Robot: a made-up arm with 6 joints.
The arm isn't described. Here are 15 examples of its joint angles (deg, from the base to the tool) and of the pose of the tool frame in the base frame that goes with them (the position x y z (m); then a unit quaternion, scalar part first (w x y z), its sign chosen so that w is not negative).
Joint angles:
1: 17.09 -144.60 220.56 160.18 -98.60 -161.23
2: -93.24 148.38 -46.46 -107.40 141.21 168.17
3: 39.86 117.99 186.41 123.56 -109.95 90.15
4: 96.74 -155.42 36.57 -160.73 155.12 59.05
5: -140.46 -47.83 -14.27 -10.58 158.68 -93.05
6: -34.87 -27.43 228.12 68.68 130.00 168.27
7: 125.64 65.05 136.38 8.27 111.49 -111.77
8: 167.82 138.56 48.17 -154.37 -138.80 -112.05
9: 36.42 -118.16 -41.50 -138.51 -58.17 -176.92
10: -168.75 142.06 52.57 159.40 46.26 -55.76
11: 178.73 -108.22 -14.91 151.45 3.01 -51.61
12: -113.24 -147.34 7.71 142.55 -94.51 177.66
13: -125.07 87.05 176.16 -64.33 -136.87 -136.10
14: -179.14 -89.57 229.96 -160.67 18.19 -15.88
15: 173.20 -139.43 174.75 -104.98 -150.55 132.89
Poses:
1: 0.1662 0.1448 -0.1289 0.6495 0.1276 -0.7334 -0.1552
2: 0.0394 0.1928 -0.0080 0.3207 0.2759 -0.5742 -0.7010
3: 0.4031 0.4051 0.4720 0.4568 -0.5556 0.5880 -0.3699
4: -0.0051 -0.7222 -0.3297 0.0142 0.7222 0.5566 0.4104
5: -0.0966 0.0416 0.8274 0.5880 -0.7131 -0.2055 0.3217
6: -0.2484 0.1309 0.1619 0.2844 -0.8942 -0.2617 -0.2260
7: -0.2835 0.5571 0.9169 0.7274 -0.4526 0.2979 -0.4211
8: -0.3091 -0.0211 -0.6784 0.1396 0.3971 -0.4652 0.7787
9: -0.2659 -0.1076 0.4487 0.3571 -0.0719 -0.9307 0.0332
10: -0.3318 -0.1569 -0.6986 0.8025 0.4576 0.2961 -0.2427
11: 0.5639 -0.0961 0.5558 0.5435 0.4584 -0.5488 0.4396
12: 0.3702 0.6706 -0.0595 0.1519 0.5002 0.6483 -0.5535
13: -0.3843 -0.4757 0.7462 0.1029 0.8123 -0.2993 -0.4899
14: 0.1540 -0.0875 -0.1335 0.4824 0.0280 0.8742 0.0480
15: 0.0464 -0.0303 -0.6048 0.7778 -0.3506 -0.2527 -0.4563
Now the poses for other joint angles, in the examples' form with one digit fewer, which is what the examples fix.
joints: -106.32 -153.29 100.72 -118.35 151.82 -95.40
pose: 0.171 0.421 -0.710 0.188 -0.511 -0.366 -0.755
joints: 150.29 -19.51 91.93 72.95 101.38 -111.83
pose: 0.398 -0.195 1.140 0.496 -0.326 0.625 -0.507
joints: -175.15 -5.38 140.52 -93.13 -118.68 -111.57
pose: 0.413 0.030 1.092 0.468 0.365 -0.263 -0.761
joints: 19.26 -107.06 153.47 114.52 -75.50 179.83
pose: -0.478 -0.125 -0.450 0.902 -0.004 0.176 -0.395
